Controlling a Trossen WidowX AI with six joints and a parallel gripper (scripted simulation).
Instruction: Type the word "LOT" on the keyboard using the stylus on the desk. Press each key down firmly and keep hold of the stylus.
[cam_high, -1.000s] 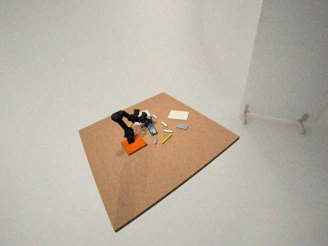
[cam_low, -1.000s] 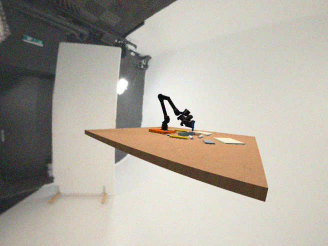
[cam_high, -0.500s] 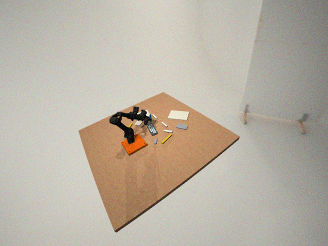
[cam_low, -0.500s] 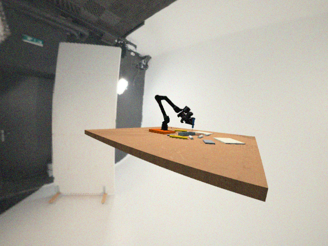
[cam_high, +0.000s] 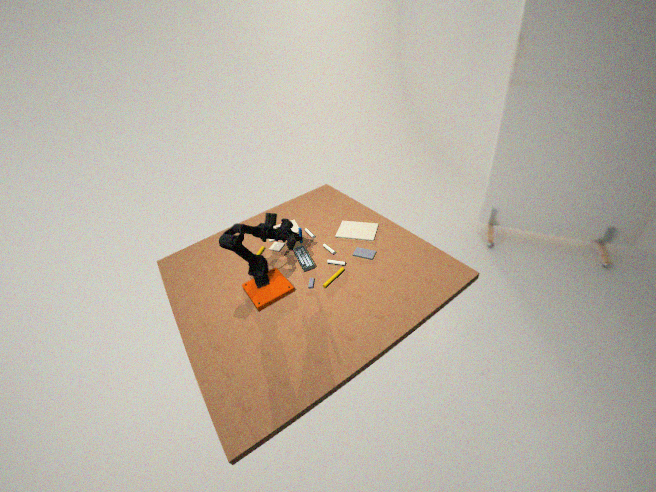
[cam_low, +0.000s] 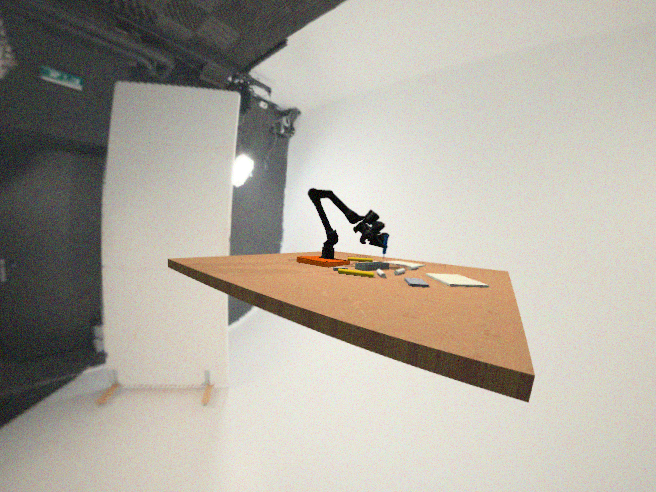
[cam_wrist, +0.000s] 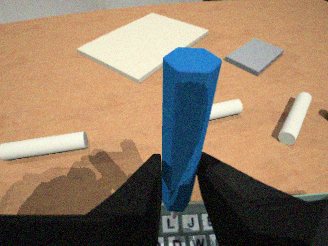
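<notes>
My gripper tip is 70 mm past the small grey block, 240 mm to the left of it and 100 mm above it. Round my gripper tip: yellow stick (50 mm ahead, 270 mm to the right, 100 mm below); then blue stylus (10 mm behind, 20 mm below); then cream pad (340 mm ahead, 10 mm to the left, 100 mm below).
</notes>
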